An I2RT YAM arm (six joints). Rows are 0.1 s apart.
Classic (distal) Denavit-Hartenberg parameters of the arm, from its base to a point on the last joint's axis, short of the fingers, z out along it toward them. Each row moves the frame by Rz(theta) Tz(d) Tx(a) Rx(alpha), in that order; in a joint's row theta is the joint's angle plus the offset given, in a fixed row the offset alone. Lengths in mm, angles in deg.
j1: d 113.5; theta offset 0; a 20; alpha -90
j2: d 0; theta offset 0; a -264; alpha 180
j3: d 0; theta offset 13.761; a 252.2; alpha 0
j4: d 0; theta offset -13.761; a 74; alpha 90
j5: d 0; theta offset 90; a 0; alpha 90
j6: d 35.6; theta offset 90; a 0; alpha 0
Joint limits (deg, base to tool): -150..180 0..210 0..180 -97..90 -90..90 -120..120
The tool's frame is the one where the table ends.
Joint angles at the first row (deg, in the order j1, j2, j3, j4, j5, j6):
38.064 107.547 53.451 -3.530 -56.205 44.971
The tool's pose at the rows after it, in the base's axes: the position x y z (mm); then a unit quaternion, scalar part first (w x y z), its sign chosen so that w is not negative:
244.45 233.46 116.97 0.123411 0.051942 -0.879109 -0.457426
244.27 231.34 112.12 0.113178 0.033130 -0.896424 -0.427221
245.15 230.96 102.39 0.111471 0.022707 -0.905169 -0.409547
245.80 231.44 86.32 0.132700 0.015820 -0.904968 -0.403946
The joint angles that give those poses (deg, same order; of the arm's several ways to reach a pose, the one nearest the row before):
38.960 107.547 53.450 -7.988 -51.418 45.845
38.982 107.896 53.450 -9.540 -47.309 46.304
38.983 109.537 53.451 -9.385 -45.320 46.480
38.895 112.771 53.691 -8.796 -46.435 46.479

